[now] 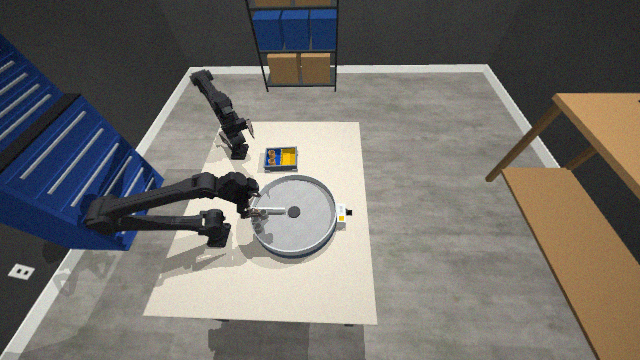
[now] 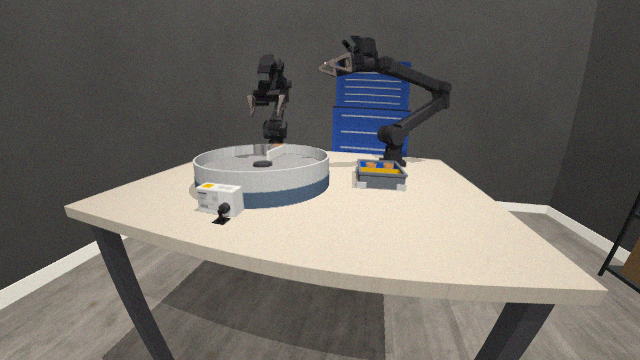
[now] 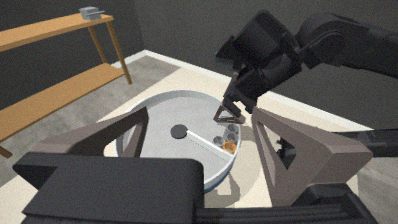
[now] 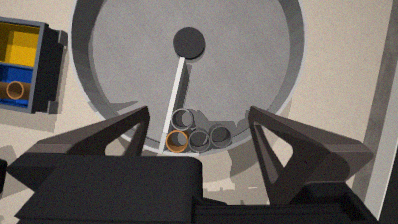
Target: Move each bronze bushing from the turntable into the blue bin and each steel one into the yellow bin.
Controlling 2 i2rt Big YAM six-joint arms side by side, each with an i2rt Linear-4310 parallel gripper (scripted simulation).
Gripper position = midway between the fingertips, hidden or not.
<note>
In view: the left gripper (image 3: 199, 112), the right gripper (image 4: 198, 111) and a grey bin tray (image 2: 377, 180).
The right gripper is seen too in image 3 (image 3: 220, 108). Image 3 does not show the grey bin tray: it is out of frame.
</note>
